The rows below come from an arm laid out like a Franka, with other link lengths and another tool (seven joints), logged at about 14 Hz.
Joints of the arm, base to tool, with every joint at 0 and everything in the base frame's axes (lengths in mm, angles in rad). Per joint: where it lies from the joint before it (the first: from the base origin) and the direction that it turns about. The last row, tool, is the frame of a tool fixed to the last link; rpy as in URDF.
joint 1: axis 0 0 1 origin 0 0 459.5
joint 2: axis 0 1 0 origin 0 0 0
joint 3: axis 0 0 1 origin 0 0 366.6
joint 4: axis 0 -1 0 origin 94 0 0
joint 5: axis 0 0 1 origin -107.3 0 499.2
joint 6: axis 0 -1 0 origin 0 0 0
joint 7: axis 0 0 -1 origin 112.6 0 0
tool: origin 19 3 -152.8 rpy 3.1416 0.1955 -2.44
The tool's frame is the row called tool.
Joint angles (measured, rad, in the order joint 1, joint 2, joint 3, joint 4, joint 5, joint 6, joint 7), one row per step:
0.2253, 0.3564, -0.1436, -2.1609, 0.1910, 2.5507, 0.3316
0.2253, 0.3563, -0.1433, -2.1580, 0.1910, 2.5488, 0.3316
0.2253, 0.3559, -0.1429, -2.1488, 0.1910, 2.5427, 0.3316
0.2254, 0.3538, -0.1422, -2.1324, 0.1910, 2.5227, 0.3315
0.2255, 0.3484, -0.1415, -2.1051, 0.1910, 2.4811, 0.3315
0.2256, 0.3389, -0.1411, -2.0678, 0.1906, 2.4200, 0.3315
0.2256, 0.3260, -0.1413, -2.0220, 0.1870, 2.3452, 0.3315
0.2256, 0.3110, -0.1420, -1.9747, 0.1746, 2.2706, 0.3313
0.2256, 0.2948, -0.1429, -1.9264, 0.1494, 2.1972, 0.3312
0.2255, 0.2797, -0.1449, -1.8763, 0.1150, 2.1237, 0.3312
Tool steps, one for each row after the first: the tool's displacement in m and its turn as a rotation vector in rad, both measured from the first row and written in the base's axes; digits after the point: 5 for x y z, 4 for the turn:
0.00112, 0.00046, 0.00130, 0.0005, -0.0011, 0.0005
0.00471, 0.00153, 0.00551, 0.0019, -0.0045, 0.0018
0.00988, 0.00371, 0.01286, 0.0054, -0.0029, 0.0047
0.01727, 0.00714, 0.02564, 0.0117, 0.0062, 0.0097
0.02632, 0.01146, 0.04472, 0.0203, 0.0207, 0.0170
0.03634, 0.01597, 0.07007, 0.0282, 0.0369, 0.0277
0.04563, 0.01963, 0.09888, 0.0287, 0.0492, 0.0442
0.05378, 0.02196, 0.13025, 0.0173, 0.0579, 0.0670
0.06067, 0.02188, 0.16265, -0.0048, 0.0658, 0.0911

